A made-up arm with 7 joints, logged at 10 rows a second.
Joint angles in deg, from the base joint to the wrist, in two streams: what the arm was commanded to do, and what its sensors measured. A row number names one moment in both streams.
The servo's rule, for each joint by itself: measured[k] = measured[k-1] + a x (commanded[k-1-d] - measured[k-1]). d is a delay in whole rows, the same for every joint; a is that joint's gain. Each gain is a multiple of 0.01, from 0.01 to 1. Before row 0 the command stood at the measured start. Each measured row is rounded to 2 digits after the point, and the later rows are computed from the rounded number. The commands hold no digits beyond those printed.
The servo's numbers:
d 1
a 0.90 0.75 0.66 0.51 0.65 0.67 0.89
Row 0, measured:
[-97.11, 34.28, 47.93, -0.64, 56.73, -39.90, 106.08]
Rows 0 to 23, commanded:
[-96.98, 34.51, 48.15, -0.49, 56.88, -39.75, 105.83]
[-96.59, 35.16, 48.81, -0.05, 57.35, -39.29, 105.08]
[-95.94, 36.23, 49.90, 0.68, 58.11, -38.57, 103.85]
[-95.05, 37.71, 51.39, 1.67, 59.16, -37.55, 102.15]
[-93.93, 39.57, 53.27, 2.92, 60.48, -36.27, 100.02]
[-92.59, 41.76, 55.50, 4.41, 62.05, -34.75, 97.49]
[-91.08, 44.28, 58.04, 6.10, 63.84, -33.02, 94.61]
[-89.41, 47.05, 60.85, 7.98, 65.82, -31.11, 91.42]
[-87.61, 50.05, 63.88, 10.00, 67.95, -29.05, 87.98]
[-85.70, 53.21, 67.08, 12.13, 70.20, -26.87, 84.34]
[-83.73, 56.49, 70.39, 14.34, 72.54, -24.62, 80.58]
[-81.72, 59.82, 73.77, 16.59, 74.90, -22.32, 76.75]
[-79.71, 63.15, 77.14, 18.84, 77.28, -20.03, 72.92]
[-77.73, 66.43, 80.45, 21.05, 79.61, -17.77, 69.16]
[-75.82, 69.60, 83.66, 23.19, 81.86, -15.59, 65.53]
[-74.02, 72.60, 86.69, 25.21, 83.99, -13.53, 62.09]
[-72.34, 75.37, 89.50, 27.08, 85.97, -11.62, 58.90]
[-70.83, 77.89, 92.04, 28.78, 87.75, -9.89, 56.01]
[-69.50, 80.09, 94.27, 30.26, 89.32, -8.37, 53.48]
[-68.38, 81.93, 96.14, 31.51, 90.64, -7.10, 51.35]
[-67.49, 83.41, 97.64, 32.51, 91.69, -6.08, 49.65]
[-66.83, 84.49, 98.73, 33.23, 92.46, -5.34, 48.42]
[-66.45, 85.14, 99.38, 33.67, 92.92, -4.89, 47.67]
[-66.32, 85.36, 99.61, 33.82, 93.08, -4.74, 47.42]
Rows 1 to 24, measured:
[-97.11, 34.28, 47.93, -0.64, 56.73, -39.90, 106.08]
[-96.99, 34.45, 48.08, -0.56, 56.83, -39.80, 105.86]
[-96.63, 34.98, 48.56, -0.30, 57.17, -39.46, 105.17]
[-96.01, 35.92, 49.44, 0.20, 57.78, -38.86, 104.00]
[-95.15, 37.26, 50.73, 0.95, 58.68, -37.98, 102.35]
[-94.05, 38.99, 52.41, 1.95, 59.85, -36.83, 100.28]
[-92.74, 41.07, 54.45, 3.20, 61.28, -35.44, 97.80]
[-91.25, 43.48, 56.82, 4.68, 62.94, -33.82, 94.96]
[-89.59, 46.16, 59.48, 6.36, 64.81, -32.00, 91.81]
[-87.81, 49.08, 62.38, 8.22, 66.85, -30.02, 88.40]
[-85.91, 52.18, 65.48, 10.21, 69.03, -27.91, 84.79]
[-83.95, 55.41, 68.72, 12.32, 71.31, -25.71, 81.04]
[-81.94, 58.72, 72.05, 14.50, 73.64, -23.44, 77.22]
[-79.93, 62.04, 75.41, 16.71, 76.01, -21.16, 73.39]
[-77.95, 65.33, 78.74, 18.92, 78.35, -18.89, 69.63]
[-76.03, 68.53, 81.99, 21.10, 80.63, -16.68, 65.98]
[-74.22, 71.58, 85.09, 23.20, 82.81, -14.57, 62.52]
[-72.53, 74.42, 88.00, 25.18, 84.86, -12.59, 59.30]
[-71.00, 77.02, 90.67, 27.02, 86.74, -10.78, 56.37]
[-69.65, 79.32, 93.05, 28.67, 88.42, -9.17, 53.80]
[-68.51, 81.28, 95.09, 30.12, 89.86, -7.78, 51.62]
[-67.59, 82.88, 96.77, 31.34, 91.05, -6.64, 49.87]
[-66.91, 84.09, 98.06, 32.30, 91.97, -5.77, 48.58]
[-66.50, 84.88, 98.93, 33.00, 92.59, -5.18, 47.77]

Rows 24 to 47, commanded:
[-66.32, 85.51, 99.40, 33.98, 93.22, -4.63, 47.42]
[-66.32, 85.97, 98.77, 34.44, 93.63, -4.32, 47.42]
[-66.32, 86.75, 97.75, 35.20, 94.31, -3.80, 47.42]
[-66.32, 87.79, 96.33, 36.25, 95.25, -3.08, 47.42]
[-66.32, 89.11, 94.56, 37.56, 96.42, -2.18, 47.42]
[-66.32, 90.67, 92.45, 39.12, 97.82, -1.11, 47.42]
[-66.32, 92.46, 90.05, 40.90, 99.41, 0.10, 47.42]
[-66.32, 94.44, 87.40, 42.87, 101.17, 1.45, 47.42]
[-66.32, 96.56, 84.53, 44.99, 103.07, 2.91, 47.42]
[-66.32, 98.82, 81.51, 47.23, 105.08, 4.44, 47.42]
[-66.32, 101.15, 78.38, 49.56, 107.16, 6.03, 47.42]
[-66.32, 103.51, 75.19, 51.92, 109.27, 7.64, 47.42]
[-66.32, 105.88, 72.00, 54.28, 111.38, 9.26, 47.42]
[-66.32, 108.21, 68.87, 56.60, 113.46, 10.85, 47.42]
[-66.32, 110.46, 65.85, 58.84, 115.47, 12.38, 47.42]
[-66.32, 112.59, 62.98, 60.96, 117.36, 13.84, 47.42]
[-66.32, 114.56, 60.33, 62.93, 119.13, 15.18, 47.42]
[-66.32, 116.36, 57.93, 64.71, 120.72, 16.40, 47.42]
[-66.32, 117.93, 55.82, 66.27, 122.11, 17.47, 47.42]
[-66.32, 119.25, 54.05, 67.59, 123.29, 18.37, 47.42]
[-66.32, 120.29, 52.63, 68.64, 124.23, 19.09, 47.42]
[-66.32, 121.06, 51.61, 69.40, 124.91, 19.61, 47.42]
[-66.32, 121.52, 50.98, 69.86, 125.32, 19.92, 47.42]
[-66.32, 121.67, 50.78, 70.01, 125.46, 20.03, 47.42]
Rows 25 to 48, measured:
[-66.34, 85.24, 99.38, 33.42, 92.91, -4.89, 47.46]
[-66.32, 85.44, 99.39, 33.71, 93.11, -4.72, 47.42]
[-66.32, 85.84, 98.98, 34.08, 93.45, -4.45, 47.42]
[-66.32, 86.52, 98.17, 34.65, 94.01, -4.01, 47.42]
[-66.32, 87.47, 96.96, 35.47, 94.82, -3.39, 47.42]
[-66.32, 88.70, 95.38, 36.54, 95.86, -2.58, 47.42]
[-66.32, 90.18, 93.45, 37.86, 97.13, -1.60, 47.42]
[-66.32, 91.89, 91.21, 39.41, 98.61, -0.46, 47.42]
[-66.32, 93.80, 88.70, 41.17, 100.27, 0.82, 47.42]
[-66.32, 95.87, 85.95, 43.12, 102.09, 2.22, 47.42]
[-66.32, 98.08, 83.02, 45.22, 104.03, 3.71, 47.42]
[-66.32, 100.38, 79.96, 47.43, 106.06, 5.26, 47.42]
[-66.32, 102.73, 76.81, 49.72, 108.15, 6.85, 47.42]
[-66.32, 105.09, 73.64, 52.05, 110.25, 8.46, 47.42]
[-66.32, 107.43, 70.49, 54.37, 112.34, 10.06, 47.42]
[-66.32, 109.70, 67.43, 56.65, 114.37, 11.61, 47.42]
[-66.32, 111.87, 64.49, 58.85, 116.31, 13.10, 47.42]
[-66.32, 113.89, 61.74, 60.93, 118.14, 14.49, 47.42]
[-66.32, 115.74, 59.23, 62.86, 119.82, 15.77, 47.42]
[-66.32, 117.38, 56.98, 64.60, 121.31, 16.91, 47.42]
[-66.32, 118.78, 55.05, 66.12, 122.60, 17.89, 47.42]
[-66.32, 119.91, 53.45, 67.41, 123.66, 18.69, 47.42]
[-66.32, 120.77, 52.24, 68.42, 124.47, 19.31, 47.42]
[-66.32, 121.33, 51.41, 69.15, 125.02, 19.72, 47.42]

